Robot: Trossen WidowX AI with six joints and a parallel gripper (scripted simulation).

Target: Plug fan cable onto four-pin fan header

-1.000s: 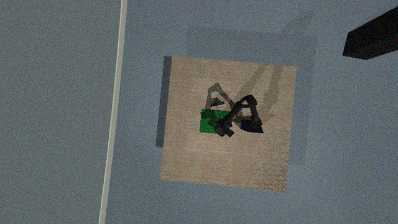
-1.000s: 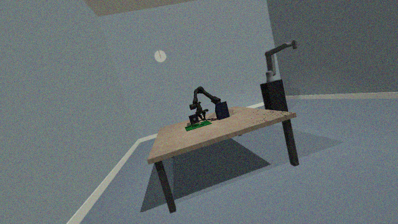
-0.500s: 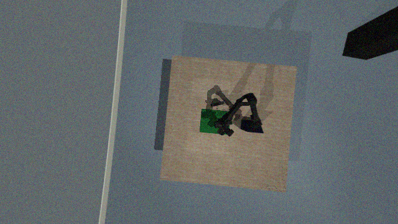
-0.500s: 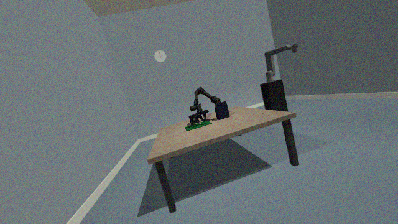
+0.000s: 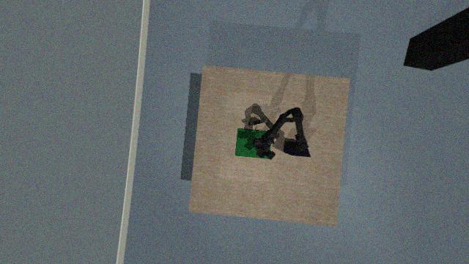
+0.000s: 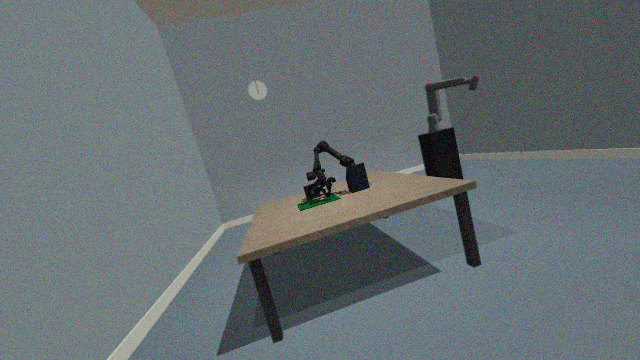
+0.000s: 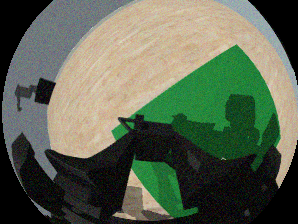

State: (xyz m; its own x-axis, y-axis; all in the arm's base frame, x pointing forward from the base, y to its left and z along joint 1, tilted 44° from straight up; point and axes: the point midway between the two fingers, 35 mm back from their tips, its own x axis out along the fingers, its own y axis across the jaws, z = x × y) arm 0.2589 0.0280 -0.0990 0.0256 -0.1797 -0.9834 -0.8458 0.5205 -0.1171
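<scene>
The dark plug lies 10 mm to the right of my gripper tip and 10 mm behind it. From my gripper tip the other things lie so: green board: 80 mm ahead, 70 mm to the right, 60 mm below; then dark fan: 240 mm to the right, 100 mm ahead, 20 mm above; then white fan header: 90 mm to the right, 50 mm ahead, 40 mm below.
</scene>
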